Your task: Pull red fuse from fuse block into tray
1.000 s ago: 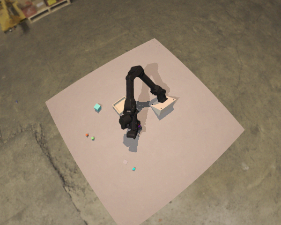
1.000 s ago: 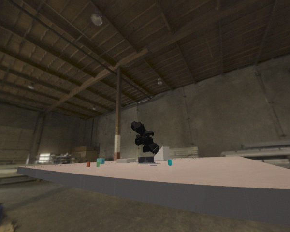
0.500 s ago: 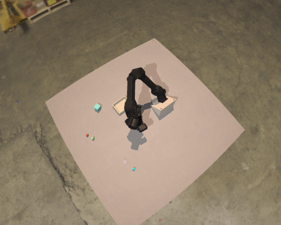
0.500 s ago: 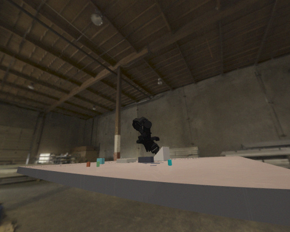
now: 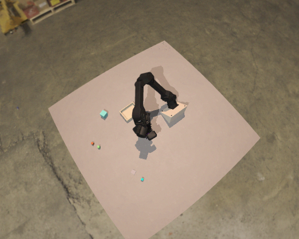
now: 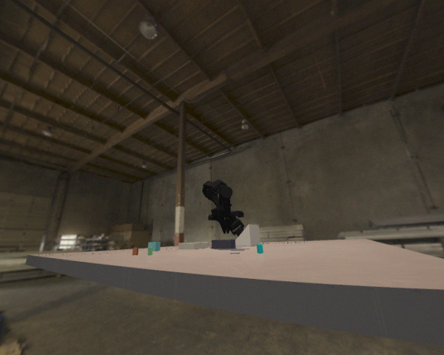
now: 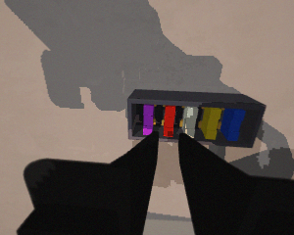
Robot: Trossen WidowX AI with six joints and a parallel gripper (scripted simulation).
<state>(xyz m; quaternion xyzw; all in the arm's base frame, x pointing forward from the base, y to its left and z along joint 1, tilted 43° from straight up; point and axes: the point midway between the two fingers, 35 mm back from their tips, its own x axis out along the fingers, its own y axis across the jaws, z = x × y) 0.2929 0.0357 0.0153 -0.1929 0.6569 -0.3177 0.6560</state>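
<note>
The red fuse is 40 mm below my gripper tip. The rest, counted from my gripper tip: yellow fuse: 10 mm behind, 40 mm to the right, 40 mm below; purple fuse: 20 mm to the left, 40 mm below; blue fuse: 10 mm behind, 60 mm to the right, 40 mm below.
</note>
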